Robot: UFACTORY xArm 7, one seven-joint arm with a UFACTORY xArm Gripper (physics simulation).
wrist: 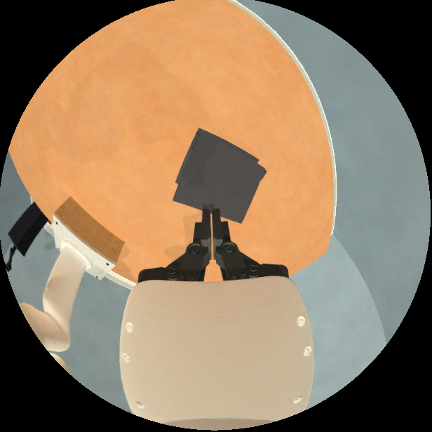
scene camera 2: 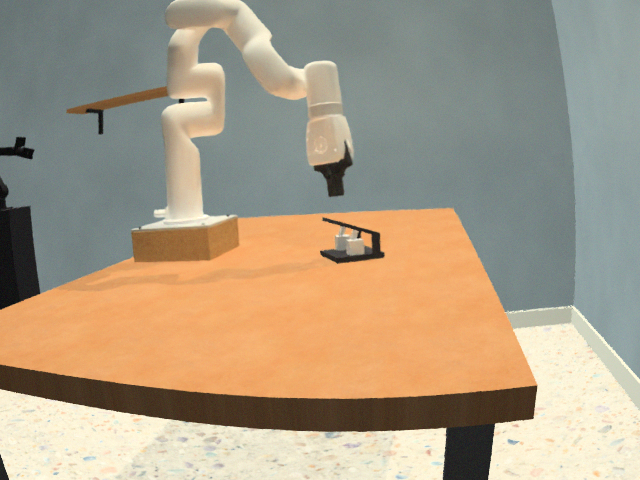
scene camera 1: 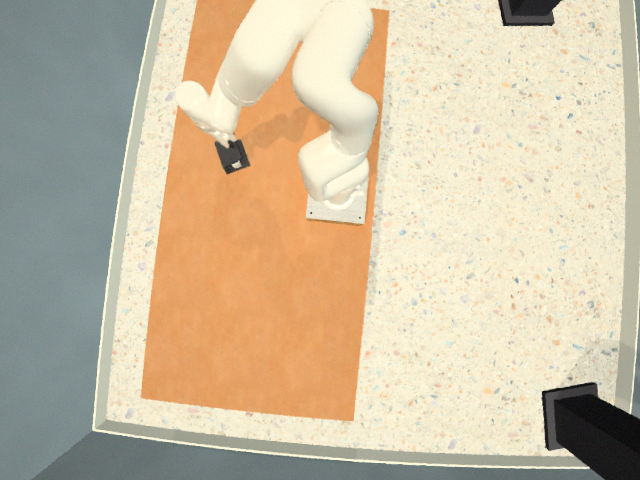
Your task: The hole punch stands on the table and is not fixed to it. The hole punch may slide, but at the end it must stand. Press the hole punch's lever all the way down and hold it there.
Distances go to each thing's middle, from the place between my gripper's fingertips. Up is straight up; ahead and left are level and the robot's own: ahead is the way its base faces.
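The black hole punch (scene camera 2: 346,250) is 2 cm ahead of my hand, 1 cm to the right of it and 9 cm below it. Then there's the black lever (wrist: 215,176), and that's 1 cm to the right of my hand, 2 cm ahead of it and 7 cm below it.
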